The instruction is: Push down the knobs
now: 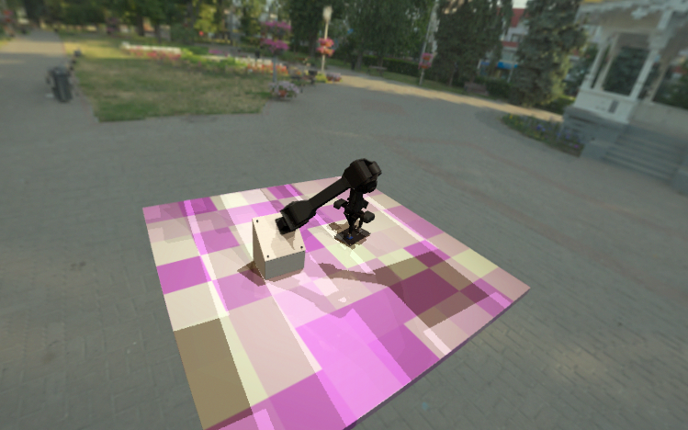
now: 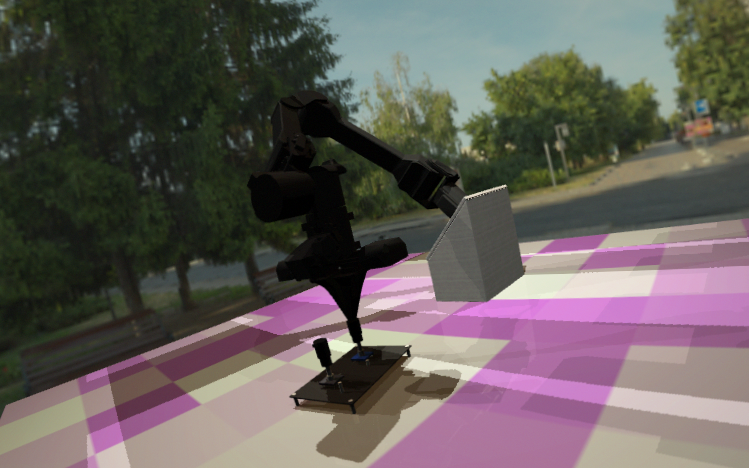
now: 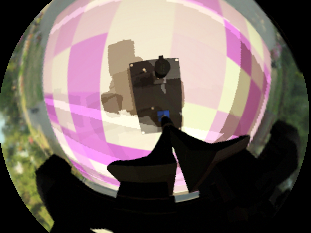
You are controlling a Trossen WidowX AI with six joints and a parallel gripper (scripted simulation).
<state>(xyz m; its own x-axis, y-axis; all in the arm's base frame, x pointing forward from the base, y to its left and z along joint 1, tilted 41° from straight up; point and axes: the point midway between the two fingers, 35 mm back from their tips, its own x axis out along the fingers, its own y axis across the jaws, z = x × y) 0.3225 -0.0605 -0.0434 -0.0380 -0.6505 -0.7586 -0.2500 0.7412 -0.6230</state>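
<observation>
Right now my gripper tip is 80 mm short of the grey potentiometer, 20 mm to the right of it and 30 mm above it.
</observation>
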